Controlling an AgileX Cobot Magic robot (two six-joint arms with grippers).
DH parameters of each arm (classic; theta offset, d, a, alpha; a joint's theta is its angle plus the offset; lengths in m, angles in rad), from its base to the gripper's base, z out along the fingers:
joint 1: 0 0.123 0 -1.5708
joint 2: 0.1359 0 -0.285 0
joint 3: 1.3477 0 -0.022 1.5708
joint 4: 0 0.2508 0 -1.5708
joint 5: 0 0 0.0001 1.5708
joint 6: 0 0.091 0 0
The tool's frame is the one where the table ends.
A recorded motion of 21 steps. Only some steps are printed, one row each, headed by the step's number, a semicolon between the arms.
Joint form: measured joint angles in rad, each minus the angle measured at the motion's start. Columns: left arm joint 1, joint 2, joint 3, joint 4, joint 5, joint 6; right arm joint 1, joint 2, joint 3, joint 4, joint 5, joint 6.
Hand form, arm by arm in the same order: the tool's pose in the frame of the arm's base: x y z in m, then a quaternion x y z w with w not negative. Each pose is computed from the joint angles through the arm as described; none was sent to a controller.
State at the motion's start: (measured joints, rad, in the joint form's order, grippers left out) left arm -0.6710 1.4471 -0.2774 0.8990 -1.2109 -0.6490; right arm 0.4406 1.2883 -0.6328 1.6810 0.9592 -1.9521
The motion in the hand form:
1: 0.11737 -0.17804 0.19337 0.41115 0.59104 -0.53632 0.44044; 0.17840 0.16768 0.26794 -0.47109 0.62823 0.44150 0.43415
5: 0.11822 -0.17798 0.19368 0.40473 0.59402 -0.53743 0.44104; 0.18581 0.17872 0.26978 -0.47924 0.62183 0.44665 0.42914
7: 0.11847 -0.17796 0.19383 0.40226 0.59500 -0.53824 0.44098; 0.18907 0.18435 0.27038 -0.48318 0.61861 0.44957 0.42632
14: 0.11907 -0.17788 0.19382 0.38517 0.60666 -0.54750 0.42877; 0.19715 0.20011 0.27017 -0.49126 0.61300 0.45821 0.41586
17: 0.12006 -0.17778 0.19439 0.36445 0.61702 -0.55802 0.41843; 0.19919 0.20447 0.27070 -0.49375 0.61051 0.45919 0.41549
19: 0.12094 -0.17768 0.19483 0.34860 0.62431 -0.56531 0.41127; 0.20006 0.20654 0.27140 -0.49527 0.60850 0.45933 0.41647
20: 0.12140 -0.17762 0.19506 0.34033 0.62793 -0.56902 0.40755; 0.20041 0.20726 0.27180 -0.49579 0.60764 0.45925 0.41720
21: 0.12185 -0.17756 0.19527 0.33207 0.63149 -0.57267 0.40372; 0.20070 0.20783 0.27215 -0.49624 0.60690 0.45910 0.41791
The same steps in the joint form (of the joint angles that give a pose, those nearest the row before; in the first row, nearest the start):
1: 0.0000 0.0000 0.0000 -0.0032 0.0001 -0.0017; 0.0066 0.0114 -0.0121 0.0004 -0.0013 -0.0003
5: 0.0000 0.0000 0.0000 -0.0138 0.0003 -0.0083; 0.0347 0.0581 -0.0601 0.0019 -0.0040 -0.0009
7: 0.0000 0.0000 0.0000 -0.0173 -0.0002 -0.0116; 0.0487 0.0807 -0.0830 0.0028 -0.0046 -0.0009
14: 0.0000 -0.0005 -0.0001 -0.0233 0.0037 -0.0610; 0.0871 0.1426 -0.1420 0.0051 -0.0087 0.0057
17: 0.0000 -0.0009 -0.0001 -0.0367 0.0026 -0.1099; 0.0978 0.1572 -0.1586 0.0079 -0.0122 0.0038
19: 0.0000 -0.0011 -0.0001 -0.0481 0.0020 -0.1450; 0.1030 0.1630 -0.1669 0.0101 -0.0142 0.0011
20: 0.0000 -0.0012 -0.0001 -0.0541 0.0017 -0.1631; 0.1048 0.1648 -0.1701 0.0112 -0.0151 -0.0003
21: 0.0000 -0.0013 -0.0001 -0.0600 0.0016 -0.1812; 0.1062 0.1662 -0.1727 0.0122 -0.0159 -0.0016

